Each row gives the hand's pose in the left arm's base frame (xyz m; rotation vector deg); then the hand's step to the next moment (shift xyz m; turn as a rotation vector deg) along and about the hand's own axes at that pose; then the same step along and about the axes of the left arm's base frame.
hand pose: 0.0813 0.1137 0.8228 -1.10 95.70 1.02
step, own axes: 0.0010 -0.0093 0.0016 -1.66 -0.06 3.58
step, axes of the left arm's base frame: 0.0017 -0.0093 -0.0012 3.73 0.03 1.30
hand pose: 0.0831 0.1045 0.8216 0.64 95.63 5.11
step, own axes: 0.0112 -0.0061 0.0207 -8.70 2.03 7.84
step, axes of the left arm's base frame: 0.0197 -0.0043 -0.0135 8.57 1.91 8.01
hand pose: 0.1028 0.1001 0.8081 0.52 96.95 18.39
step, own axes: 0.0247 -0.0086 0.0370 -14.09 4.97 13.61
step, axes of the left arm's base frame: 0.0338 0.0040 -0.0299 14.47 4.89 13.23
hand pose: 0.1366 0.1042 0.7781 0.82 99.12 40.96
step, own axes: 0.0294 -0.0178 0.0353 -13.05 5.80 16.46
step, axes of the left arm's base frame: 0.0289 0.0125 -0.0379 16.40 7.24 12.40
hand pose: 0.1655 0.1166 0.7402 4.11 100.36 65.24
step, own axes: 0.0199 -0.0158 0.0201 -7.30 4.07 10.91
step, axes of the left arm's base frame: 0.0121 0.0146 -0.0262 10.10 5.62 7.43
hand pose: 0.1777 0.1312 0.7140 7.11 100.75 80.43
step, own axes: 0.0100 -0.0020 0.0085 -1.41 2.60 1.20
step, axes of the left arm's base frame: 0.0002 0.0112 -0.0071 0.60 1.06 2.95
